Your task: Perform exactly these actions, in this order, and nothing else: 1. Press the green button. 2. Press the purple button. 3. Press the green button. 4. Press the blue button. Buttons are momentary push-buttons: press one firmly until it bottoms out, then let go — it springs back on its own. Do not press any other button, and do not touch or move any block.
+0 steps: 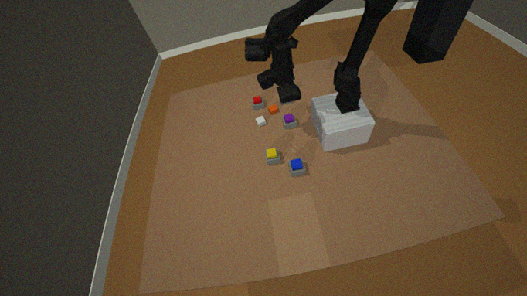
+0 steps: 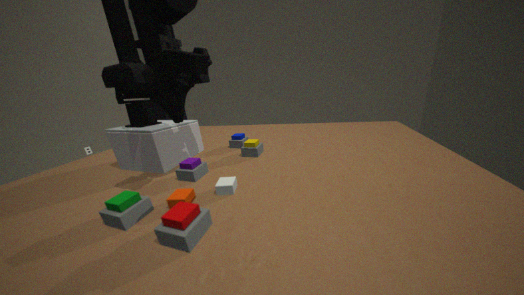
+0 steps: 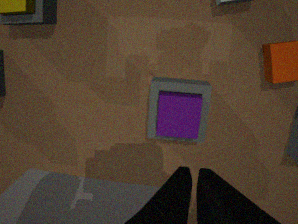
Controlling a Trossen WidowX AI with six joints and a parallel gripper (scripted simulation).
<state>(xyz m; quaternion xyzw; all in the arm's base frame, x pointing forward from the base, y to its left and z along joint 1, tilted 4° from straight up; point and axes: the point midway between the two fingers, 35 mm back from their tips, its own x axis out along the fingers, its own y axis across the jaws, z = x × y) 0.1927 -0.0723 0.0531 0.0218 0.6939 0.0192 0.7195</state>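
My gripper tip is now 90 mm above the purple button. The rest, counted from my gripper tip: white block (110 mm ahead, 30 mm to the right, 110 mm below); then orange block (50 mm ahead, 80 mm to the right, 110 mm below); then green button (20 mm behind, 130 mm to the right, 90 mm below).
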